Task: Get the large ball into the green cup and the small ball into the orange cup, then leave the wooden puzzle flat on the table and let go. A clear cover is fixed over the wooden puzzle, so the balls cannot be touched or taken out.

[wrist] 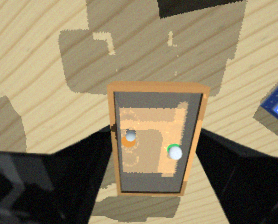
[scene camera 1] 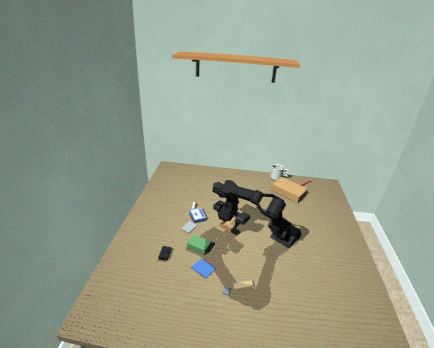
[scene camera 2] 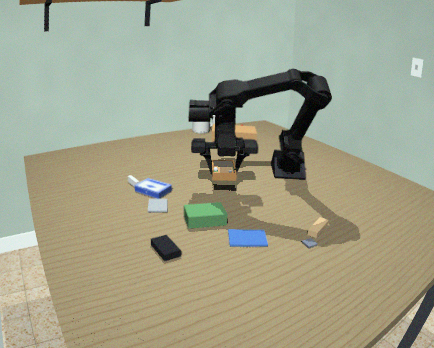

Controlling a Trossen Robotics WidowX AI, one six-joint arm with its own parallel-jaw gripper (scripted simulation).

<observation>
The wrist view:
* my gripper: 152, 128
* wooden puzzle: 155, 126
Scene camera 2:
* my gripper: 223, 173
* green block: 207, 214
</observation>
